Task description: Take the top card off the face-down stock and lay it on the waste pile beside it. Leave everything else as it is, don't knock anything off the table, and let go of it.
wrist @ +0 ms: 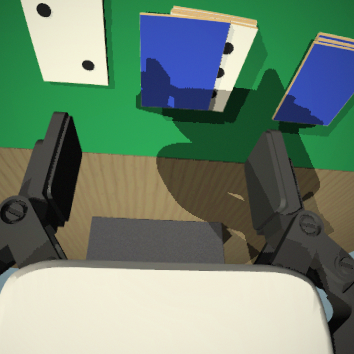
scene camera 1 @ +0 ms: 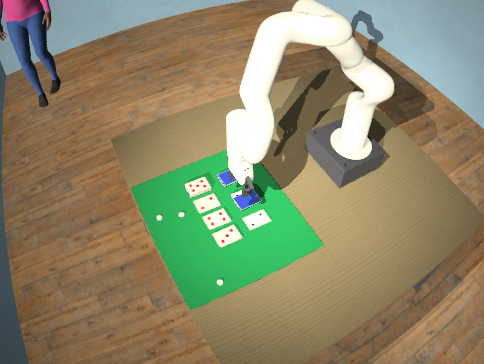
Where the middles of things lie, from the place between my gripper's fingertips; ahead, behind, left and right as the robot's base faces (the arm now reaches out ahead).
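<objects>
The blue-backed card (wrist: 180,55) is my reference here: my hand is 4 cm past it, 1 cm to the left of it and 11 cm above it. Then there is the green mat (scene camera 1: 195,261), which, counted from my hand, is 8 cm ahead, 1 cm to the right and 14 cm below.
</objects>
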